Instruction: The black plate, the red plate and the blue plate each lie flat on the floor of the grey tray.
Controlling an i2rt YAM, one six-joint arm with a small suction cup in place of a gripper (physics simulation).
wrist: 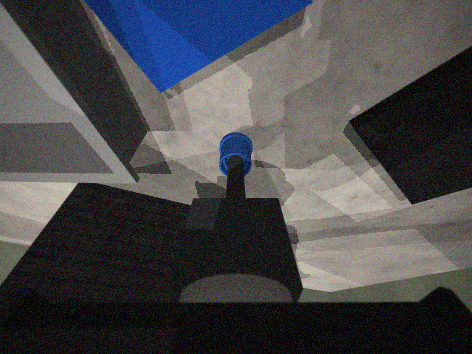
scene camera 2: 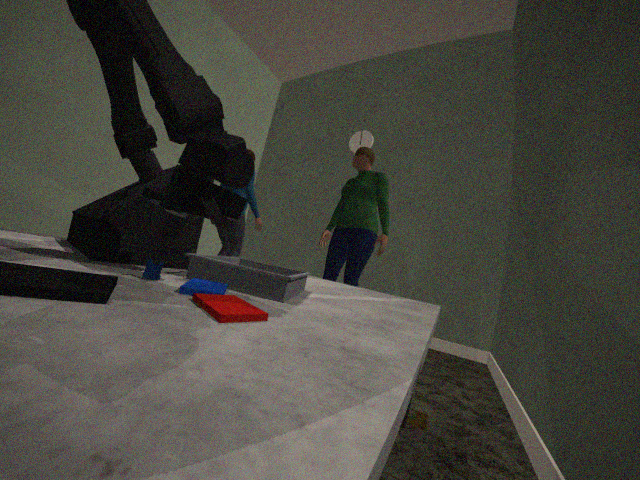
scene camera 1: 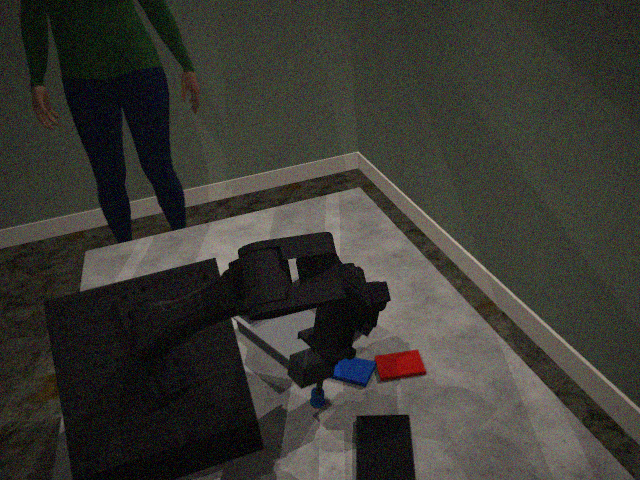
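Where they show: hand, its tool point: (wrist: 235, 148) (scene camera 2: 150, 276) (scene camera 1: 316, 402); arm's base, origin of its link: (scene camera 2: 154, 181) (scene camera 1: 153, 339).
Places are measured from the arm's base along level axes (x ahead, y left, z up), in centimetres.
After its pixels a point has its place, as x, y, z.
Observation:
My gripper, a small blue suction cup (scene camera 1: 317, 397) (scene camera 2: 151, 271) (wrist: 236, 152), is open and bears no plate. It is low over the table, between the tray and the black plate. The blue plate (scene camera 1: 354, 370) {35.3, -6.3, -19.8} (scene camera 2: 203, 287) {36.3, -6.9, -19.8} (wrist: 200, 35) {33.0, -5.7, -19.8} lies on the table beside the tray, apart from the cup. The red plate (scene camera 1: 400, 364) {44.3, -9.5, -19.9} (scene camera 2: 230, 308) {46.2, -10.8, -20.0} lies flat on the table beside the blue plate. The black plate (scene camera 1: 385, 446) {31.4, -25.5, -19.8} (scene camera 2: 56, 281) {33.6, -24.7, -19.8} (wrist: 425, 130) {31.4, -21.7, -19.8} lies on the table, cut off by the frame edge in each view. The grey tray (scene camera 1: 262, 345) {20.9, 10.7, -19.3} (scene camera 2: 237, 279) {35.4, 1.6, -18.6} (wrist: 85, 65) {30.4, 0.1, -18.7} is partly hidden by the arm in scene camera 1.
A large dark block (scene camera 1: 144, 403) {-4.5, -6.8, -7.1} stands on the table beside the tray, under the arm's base end. The table (scene camera 2: 310, 361) {59.1, -13.9, -20.9} has an edge at the right in scene camera 2. A person in green (scene camera 1: 103, 41) (scene camera 2: 364, 201) stands beyond the table; another in blue is partly behind the arm.

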